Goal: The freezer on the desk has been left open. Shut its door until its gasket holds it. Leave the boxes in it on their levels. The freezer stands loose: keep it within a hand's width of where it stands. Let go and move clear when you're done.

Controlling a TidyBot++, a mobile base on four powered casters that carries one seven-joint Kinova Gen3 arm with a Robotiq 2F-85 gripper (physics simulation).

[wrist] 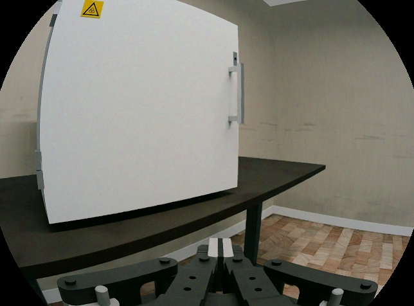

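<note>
The freezer's white door (140, 110) fills the upper left and middle of the wrist view, with its outer face toward me. No opening into the freezer shows from here, and I cannot tell whether the gasket is tight. A grey bar handle (241, 93) stands upright at the door's right edge, and hinge parts (39, 172) show at its left edge. The boxes are hidden behind the door. My gripper (219, 251) is shut and empty, at the bottom middle of the view, apart from the door and in front of the desk's edge.
The freezer stands on a dark desk (280, 172), whose front edge curves across the view. A desk leg (253, 232) goes down at the right of the gripper. Beige walls (340, 100) stand behind, above a wooden floor (320, 250). A yellow warning label (92, 9) is on the door's upper left.
</note>
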